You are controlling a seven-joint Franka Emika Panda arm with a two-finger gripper.
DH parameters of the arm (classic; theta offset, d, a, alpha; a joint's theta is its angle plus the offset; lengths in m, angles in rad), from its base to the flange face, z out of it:
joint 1: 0 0.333 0 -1.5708
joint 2: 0 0 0 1.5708
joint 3: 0 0.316 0.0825 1.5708
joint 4: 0 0 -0.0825 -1.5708
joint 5: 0 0.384 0 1.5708
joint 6: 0 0 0.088 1.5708
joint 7: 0 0.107 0 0
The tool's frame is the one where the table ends.
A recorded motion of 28 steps. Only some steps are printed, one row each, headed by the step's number.
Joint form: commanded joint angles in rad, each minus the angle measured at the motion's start. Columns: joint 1, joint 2, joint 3, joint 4, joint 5, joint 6, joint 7.
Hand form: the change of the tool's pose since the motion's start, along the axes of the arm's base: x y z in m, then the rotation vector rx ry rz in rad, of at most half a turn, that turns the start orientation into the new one. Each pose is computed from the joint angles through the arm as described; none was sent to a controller.
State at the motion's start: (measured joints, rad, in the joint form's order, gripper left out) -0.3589 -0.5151 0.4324 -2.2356 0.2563 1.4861 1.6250
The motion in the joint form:
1: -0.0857 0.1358 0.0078 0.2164 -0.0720 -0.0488 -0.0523
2: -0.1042 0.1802 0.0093 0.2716 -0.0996 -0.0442 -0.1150
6: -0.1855 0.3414 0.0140 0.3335 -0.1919 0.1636 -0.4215
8: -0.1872 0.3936 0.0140 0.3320 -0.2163 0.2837 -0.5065
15: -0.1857 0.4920 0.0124 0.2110 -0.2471 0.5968 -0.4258
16: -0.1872 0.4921 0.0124 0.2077 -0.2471 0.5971 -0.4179
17: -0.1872 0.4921 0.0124 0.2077 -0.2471 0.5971 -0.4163
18: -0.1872 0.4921 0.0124 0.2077 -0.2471 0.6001 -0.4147
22: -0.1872 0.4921 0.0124 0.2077 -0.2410 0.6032 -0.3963
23: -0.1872 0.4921 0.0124 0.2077 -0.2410 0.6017 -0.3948
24: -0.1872 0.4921 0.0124 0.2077 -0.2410 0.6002 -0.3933
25: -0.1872 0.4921 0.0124 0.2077 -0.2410 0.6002 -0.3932
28: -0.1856 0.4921 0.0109 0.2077 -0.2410 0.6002 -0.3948
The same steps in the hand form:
1: 0.0471 -0.0326 0.0453 -0.0073 -0.0377 0.0234
2: 0.0623 -0.0443 0.0537 -0.0033 -0.0575 0.0780
6: 0.1255 -0.1081 0.0302 0.0099 -0.1806 0.3222
8: 0.1480 -0.1185 0.0155 0.0017 -0.2491 0.4124
15: 0.1764 -0.1327 -0.0620 -0.0261 -0.3517 0.3406
16: 0.1758 -0.1335 -0.0636 -0.0263 -0.3487 0.3311
17: 0.1758 -0.1335 -0.0636 -0.0264 -0.3487 0.3295
18: 0.1761 -0.1335 -0.0633 -0.0274 -0.3516 0.3279
22: 0.1764 -0.1333 -0.0630 -0.0252 -0.3559 0.3060
23: 0.1763 -0.1333 -0.0631 -0.0249 -0.3545 0.3045
24: 0.1761 -0.1332 -0.0633 -0.0247 -0.3530 0.3030
25: 0.1761 -0.1332 -0.0633 -0.0247 -0.3530 0.3029
28: 0.1761 -0.1332 -0.0633 -0.0245 -0.3530 0.3046

